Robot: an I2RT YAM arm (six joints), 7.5 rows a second.
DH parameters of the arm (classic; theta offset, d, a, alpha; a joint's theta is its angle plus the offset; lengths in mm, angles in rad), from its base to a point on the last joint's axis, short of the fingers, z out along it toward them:
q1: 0 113.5 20 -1.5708
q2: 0 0 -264 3.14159
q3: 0.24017 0 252.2 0
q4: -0.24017 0 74 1.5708
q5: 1.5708 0 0 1.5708
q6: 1.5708 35.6 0 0
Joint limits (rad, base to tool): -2.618..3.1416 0..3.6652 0..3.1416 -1.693..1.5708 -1.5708..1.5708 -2.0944..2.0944
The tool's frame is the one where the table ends.
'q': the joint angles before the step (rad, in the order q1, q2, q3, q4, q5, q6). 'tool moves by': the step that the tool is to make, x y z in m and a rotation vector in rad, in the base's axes. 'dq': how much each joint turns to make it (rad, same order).
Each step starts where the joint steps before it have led.
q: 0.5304, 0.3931, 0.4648, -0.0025, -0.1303, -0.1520
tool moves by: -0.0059, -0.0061, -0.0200, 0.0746, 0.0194, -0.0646
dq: 0.0027, -0.0918, -0.0928, 0.0286, 0.0733, 0.0686
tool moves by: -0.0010, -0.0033, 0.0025, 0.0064, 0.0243, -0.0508
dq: -0.0060, -0.0079, 0.0188, -0.0440, 0.0462, 0.0138
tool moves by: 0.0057, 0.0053, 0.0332, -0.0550, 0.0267, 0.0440
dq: 0.0010, 0.1190, 0.1588, -0.0916, -0.0448, -0.0317
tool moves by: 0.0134, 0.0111, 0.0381, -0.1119, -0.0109, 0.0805
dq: -0.0002, 0.1619, 0.1907, -0.0857, -0.0806, -0.1026
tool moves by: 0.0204, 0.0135, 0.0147, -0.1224, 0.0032, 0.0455
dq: 0.0003, 0.1423, 0.1146, -0.0536, -0.0378, -0.1083
